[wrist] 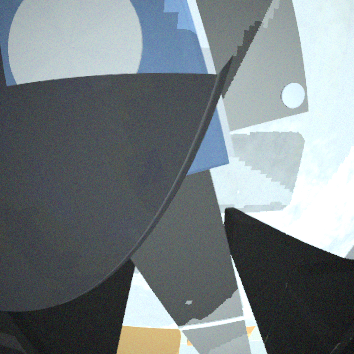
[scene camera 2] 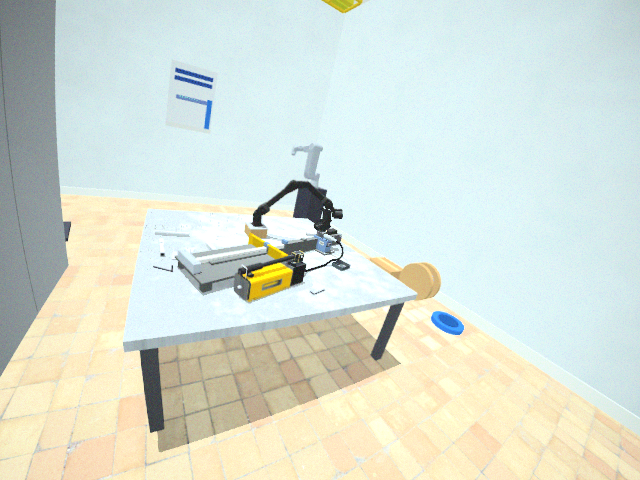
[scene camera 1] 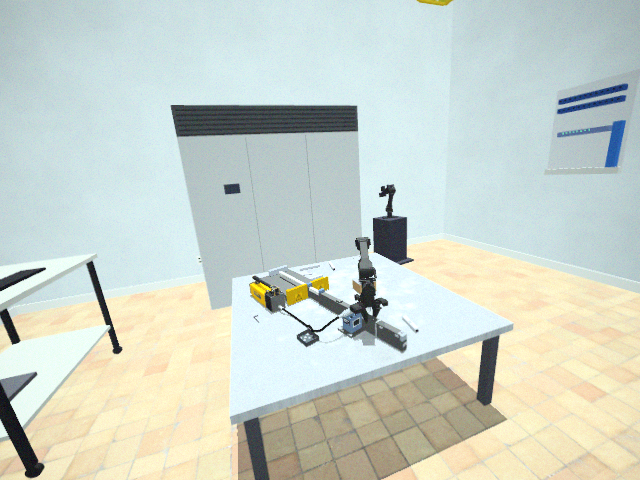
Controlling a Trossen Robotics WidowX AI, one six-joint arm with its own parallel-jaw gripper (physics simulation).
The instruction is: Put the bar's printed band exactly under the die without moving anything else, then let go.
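Where they show: gripper, fingertip midpoint: (scene camera 1: 370, 322); arm's base, origin of the base link: (scene camera 2: 256, 224).
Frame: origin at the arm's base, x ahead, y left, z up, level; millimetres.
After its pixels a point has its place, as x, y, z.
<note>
A long dark grey bar (scene camera 1: 390, 331) @(272, 504, -1) (scene camera 2: 295, 246) @(337, 74, -17) (wrist: 186, 239) @(273, 360, 7) lies along the white table (scene camera 1: 294, 381) @(718, 453, -69) (scene camera 2: 223, 314) @(695, -506, -68), running out from a yellow and grey machine (scene camera 1: 267, 292) @(614, -148, 36) (scene camera 2: 267, 282) @(649, -310, -5). A blue die block (scene camera 1: 352, 324) @(362, 346, -15) (scene camera 2: 324, 246) @(370, 285, -21) (wrist: 168, 35) sits at the bar's side near its free end. My gripper (scene camera 1: 368, 310) @(276, 373, -20) (scene camera 2: 324, 230) @(276, 373, -20) (wrist: 180, 219) @(276, 373, -20) reaches down from the black arm and is shut on the bar right beside the die block. In the wrist view a big dark curved part (wrist: 88, 175) hides much of the die. A thin pale line (wrist: 211, 321) @(268, 420, 8) crosses the bar below the fingers.
A small black pad (scene camera 1: 308, 337) @(553, 248, -64) (scene camera 2: 340, 265) @(544, 268, -68) on a cable lies in front of the bar. A white stick (scene camera 1: 410, 324) @(104, 467, -51) lies right of it, and a hex key (scene camera 1: 256, 318) @(718, -62, -62) left. A grey cabinet (scene camera 1: 270, 200) stands behind the table. A wooden roll (scene camera 2: 420, 281) sits at the table's far edge.
</note>
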